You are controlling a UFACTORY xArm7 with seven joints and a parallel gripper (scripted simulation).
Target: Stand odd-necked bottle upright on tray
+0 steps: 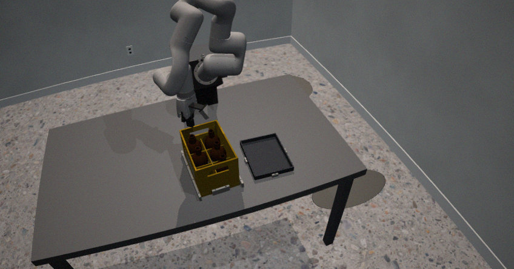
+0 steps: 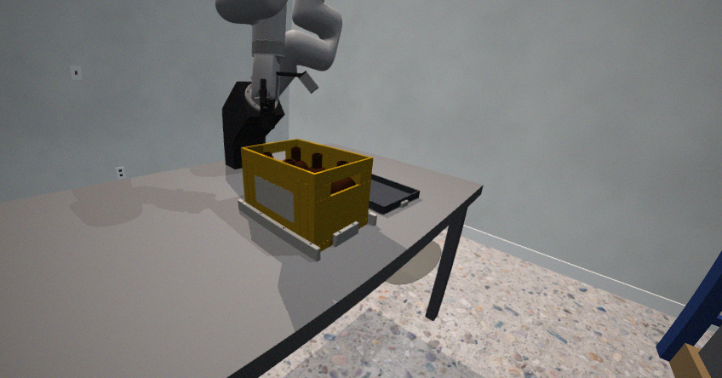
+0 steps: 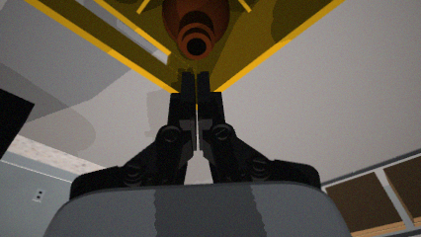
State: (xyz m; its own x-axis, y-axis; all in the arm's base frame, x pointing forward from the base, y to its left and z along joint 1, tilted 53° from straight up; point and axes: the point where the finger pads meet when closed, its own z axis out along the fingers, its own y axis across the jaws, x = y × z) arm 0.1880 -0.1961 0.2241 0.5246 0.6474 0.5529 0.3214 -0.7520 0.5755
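My gripper is now 90 mm short of the yellow crate, 20 mm to the right of it and 160 mm above it. Round my hand: black tray 180 mm ahead, 280 mm to the left, 230 mm below.
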